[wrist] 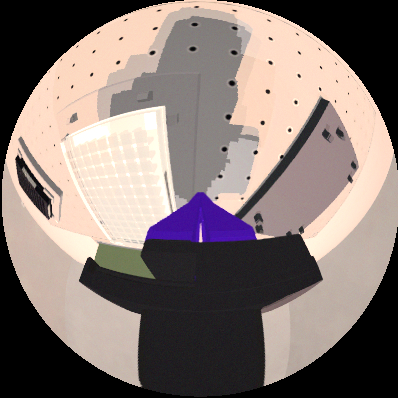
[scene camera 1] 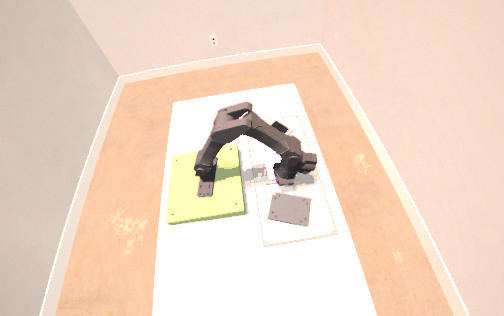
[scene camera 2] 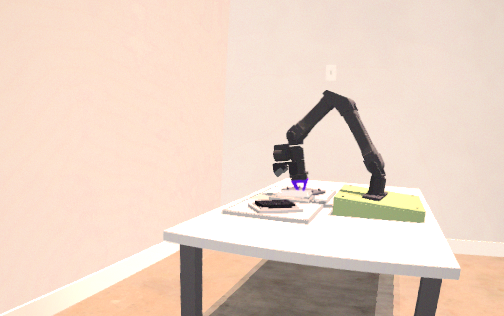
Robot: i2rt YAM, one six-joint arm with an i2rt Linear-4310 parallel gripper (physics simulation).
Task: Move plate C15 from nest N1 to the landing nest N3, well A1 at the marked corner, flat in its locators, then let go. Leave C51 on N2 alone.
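Note:
A white well plate lies on a light nest on the holed board; whether it is fully seated cannot be told. The arm hides most of it in scene camera 1. A black well plate lies on another nest. No plate label or marked corner can be read. My gripper is shut and empty, with its purple fingertips together. It points down low over the board, close to the white plate, which shows left of the fingertips in the wrist view.
A dark grey raised panel with small pegs stands on the holed board, right of the fingers in the wrist view. The arm is mounted on a yellow-green base block beside the board, on a white table.

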